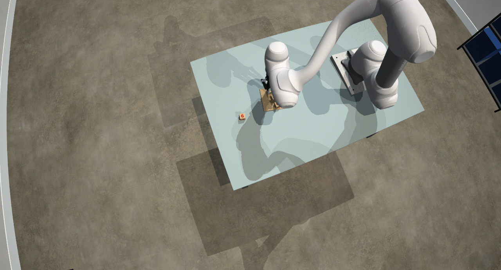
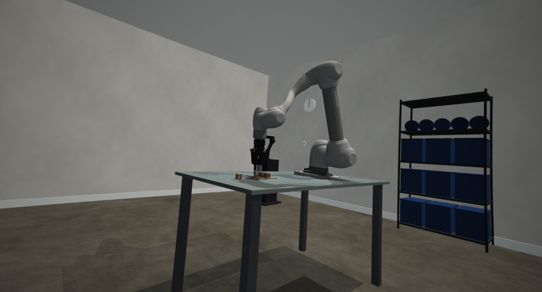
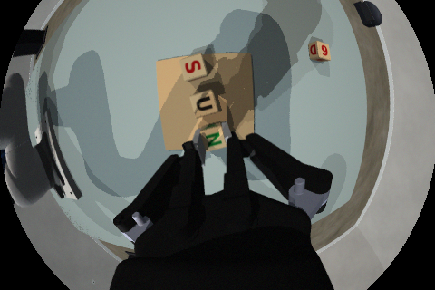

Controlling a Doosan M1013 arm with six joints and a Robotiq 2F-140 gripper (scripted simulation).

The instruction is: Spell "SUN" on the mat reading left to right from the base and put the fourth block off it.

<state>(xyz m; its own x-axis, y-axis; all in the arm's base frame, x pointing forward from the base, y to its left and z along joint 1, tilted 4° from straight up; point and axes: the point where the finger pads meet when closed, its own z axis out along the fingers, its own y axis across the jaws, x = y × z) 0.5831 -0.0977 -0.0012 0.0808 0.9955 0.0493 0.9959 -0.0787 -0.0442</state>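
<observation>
My gripper is now 2 cm above the N block. The rest, counted from my hand: S block: 10 cm to the left, 2 cm below, 1 cm ahead; mat: 5 cm to the left, 4 cm below; 6 block: 22 cm ahead, 7 cm to the left, 3 cm below.
</observation>
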